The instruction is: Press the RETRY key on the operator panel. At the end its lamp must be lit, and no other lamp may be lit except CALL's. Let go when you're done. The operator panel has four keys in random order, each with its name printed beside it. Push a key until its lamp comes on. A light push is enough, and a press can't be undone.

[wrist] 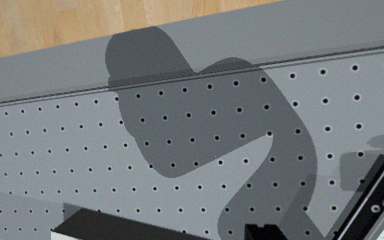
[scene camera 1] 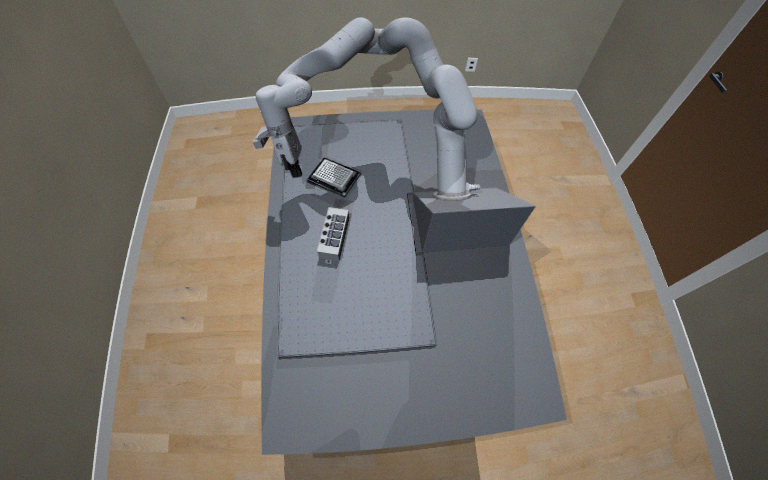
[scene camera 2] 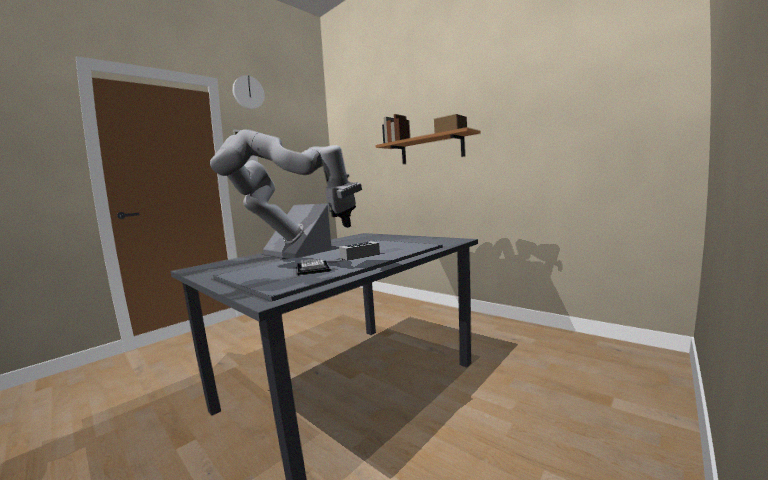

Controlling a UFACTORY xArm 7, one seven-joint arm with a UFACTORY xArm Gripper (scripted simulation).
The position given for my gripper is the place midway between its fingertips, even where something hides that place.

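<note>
My gripper (scene camera 1: 297, 176), visible; also in scene camera 2 (scene camera 2: 347, 226).
</note>
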